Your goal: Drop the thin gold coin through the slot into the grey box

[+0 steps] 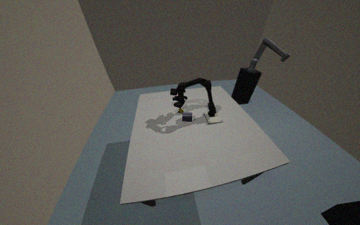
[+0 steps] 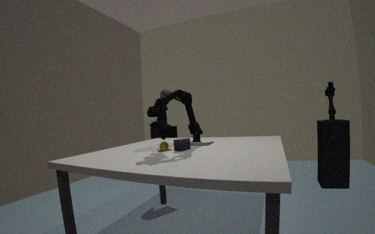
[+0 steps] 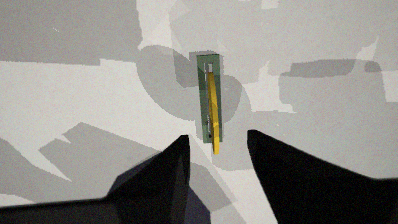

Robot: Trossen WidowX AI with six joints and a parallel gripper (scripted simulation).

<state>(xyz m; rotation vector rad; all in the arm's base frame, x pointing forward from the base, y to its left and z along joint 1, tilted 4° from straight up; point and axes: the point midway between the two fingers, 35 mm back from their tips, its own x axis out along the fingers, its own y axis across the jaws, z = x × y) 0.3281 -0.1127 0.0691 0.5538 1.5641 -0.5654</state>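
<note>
Right now my gripper tip is 5 cm above the gold coin.
</note>
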